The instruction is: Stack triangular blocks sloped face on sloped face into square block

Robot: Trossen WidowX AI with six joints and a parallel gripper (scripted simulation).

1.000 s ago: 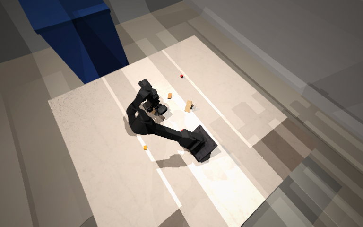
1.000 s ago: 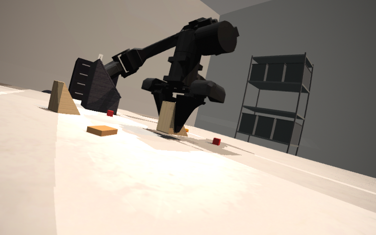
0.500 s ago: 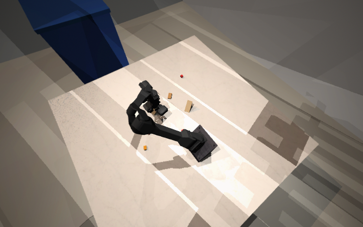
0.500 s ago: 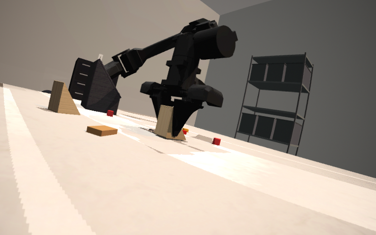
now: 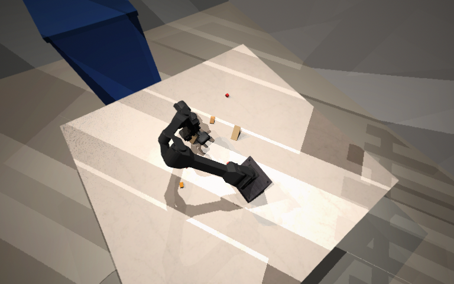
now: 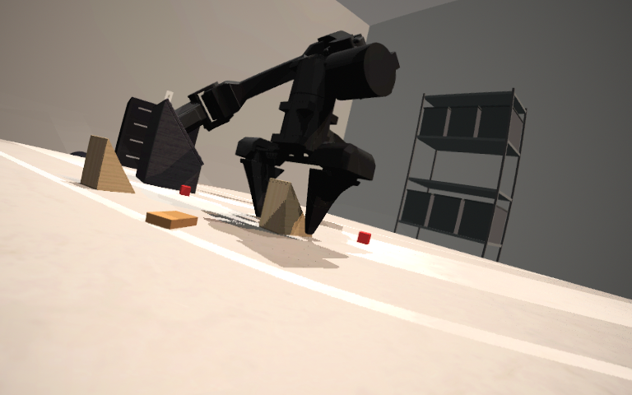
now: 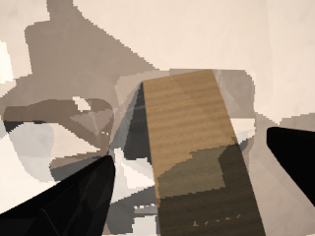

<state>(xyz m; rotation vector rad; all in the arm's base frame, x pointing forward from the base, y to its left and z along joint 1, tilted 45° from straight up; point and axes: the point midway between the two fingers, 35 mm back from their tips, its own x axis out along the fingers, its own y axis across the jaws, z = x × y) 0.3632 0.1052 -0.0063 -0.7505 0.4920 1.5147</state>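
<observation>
My gripper tip is now 4 cm short of the orange-brown slab and 14 cm to the left of it. From my gripper tip the other things lie so: orange piece 18 cm behind, 20 cm to the left.
</observation>
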